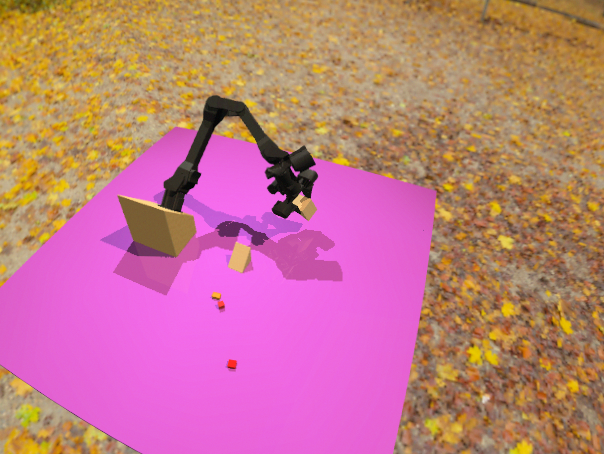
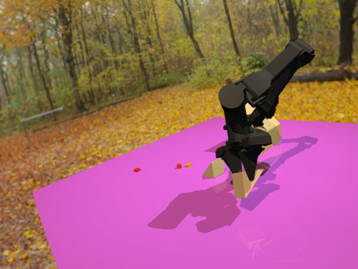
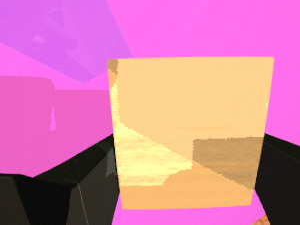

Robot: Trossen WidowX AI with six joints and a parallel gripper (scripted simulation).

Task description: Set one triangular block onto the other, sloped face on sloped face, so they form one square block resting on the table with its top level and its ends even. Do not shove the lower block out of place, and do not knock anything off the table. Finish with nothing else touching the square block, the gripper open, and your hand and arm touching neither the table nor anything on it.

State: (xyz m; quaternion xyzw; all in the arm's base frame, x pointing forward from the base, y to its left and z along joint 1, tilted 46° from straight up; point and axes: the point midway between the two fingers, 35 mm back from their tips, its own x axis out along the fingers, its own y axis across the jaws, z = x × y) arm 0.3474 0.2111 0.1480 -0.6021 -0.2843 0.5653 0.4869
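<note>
Right now my gripper tip is 100 mm past the tan wooden square block, 240 mm to the left of it and 70 mm above it. From my gripper tip the other things lie so: triangular block 10 mm above; orange piece 90 mm behind, 400 mm to the right, 80 mm below.
</note>
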